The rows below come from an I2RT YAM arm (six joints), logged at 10 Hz.
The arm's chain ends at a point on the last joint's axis. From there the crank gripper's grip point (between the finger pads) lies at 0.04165 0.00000 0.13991 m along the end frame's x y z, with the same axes.
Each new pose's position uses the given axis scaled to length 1; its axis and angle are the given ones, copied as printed.
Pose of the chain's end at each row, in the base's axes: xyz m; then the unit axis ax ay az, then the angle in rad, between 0 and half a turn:
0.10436 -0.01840 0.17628 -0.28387 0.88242 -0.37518 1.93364
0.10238 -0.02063 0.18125 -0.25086 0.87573 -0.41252 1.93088
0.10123 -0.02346 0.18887 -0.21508 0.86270 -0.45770 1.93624
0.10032 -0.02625 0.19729 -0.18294 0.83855 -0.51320 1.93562
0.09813 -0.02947 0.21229 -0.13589 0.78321 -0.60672 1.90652
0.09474 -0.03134 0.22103 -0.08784 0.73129 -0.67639 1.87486
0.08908 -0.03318 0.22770 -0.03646 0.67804 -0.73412 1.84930
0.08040 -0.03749 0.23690 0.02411 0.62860 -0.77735 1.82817
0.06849 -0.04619 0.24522 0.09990 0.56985 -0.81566 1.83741
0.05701 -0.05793 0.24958 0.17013 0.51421 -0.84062 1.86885
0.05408 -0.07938 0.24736 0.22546 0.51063 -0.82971 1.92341
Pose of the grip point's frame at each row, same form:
0.22973 -0.07277 0.12496 -0.28387 0.88242 -0.37518 1.93364
0.22549 -0.08459 0.13584 -0.25086 0.87573 -0.41252 1.93088
0.22039 -0.09864 0.15066 -0.21508 0.86270 -0.45770 1.93624
0.21477 -0.11267 0.17005 -0.18294 0.83855 -0.51320 1.93562
0.20423 -0.12966 0.20843 -0.13589 0.78321 -0.60672 1.90652
0.19111 -0.13989 0.23647 -0.08784 0.73129 -0.67639 1.87486
0.17368 -0.14777 0.25964 -0.03646 0.67804 -0.73412 1.84930
0.15159 -0.15704 0.28105 0.02411 0.62860 -0.77735 1.82817
0.12055 -0.17161 0.29878 0.09990 0.56985 -0.81566 1.83741
0.08922 -0.18767 0.30822 0.17013 0.51421 -0.84062 1.86885
0.07438 -0.21471 0.29818 0.22546 0.51063 -0.82971 1.92341

